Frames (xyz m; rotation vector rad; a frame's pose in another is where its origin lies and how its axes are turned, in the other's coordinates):
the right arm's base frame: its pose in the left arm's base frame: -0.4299 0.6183 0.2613 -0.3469 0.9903 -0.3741
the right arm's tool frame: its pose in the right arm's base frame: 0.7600 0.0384 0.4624 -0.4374 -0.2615 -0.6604
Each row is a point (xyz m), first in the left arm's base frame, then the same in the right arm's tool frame.
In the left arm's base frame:
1: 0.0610 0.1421 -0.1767
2: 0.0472 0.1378 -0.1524
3: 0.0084 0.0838 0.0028
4: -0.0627 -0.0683 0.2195
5: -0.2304 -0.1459 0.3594
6: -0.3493 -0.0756 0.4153
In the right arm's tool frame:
1: 0.0037 -0.0220 -0.3699
2: -0.0049 -0.0484 -0.3756
3: -0.0086 -0.2167 -0.3886
4: 0.0354 -0.4770 -0.4625
5: -0.0270 -0.6581 -0.5929
6: -0.1625 -0.7088 -0.6286

